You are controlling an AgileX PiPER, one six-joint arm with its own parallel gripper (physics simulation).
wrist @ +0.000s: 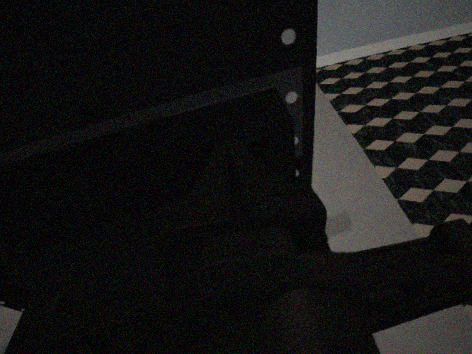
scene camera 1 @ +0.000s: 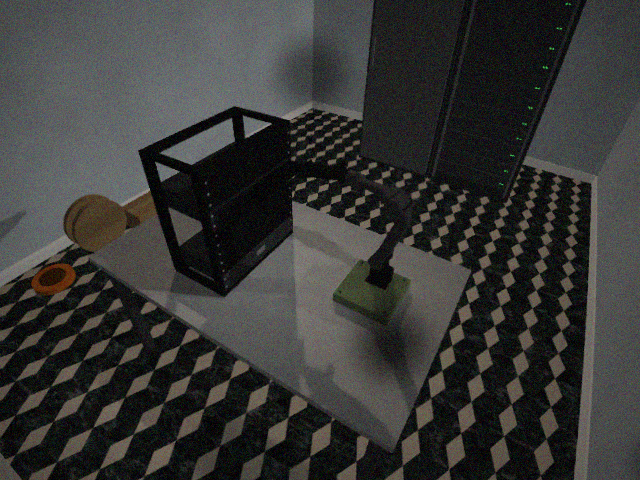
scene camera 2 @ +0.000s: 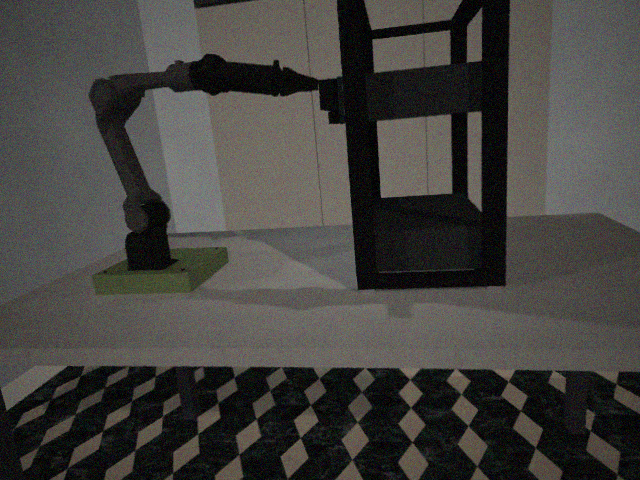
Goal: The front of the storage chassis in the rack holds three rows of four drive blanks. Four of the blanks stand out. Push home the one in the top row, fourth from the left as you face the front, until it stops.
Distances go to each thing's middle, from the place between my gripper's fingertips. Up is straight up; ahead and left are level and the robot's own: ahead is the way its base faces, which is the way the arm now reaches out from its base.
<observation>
My hand is 18 cm to the right of the black rack (scene camera 2: 445,231), 18 cm short of it and 13 cm above it.
</observation>
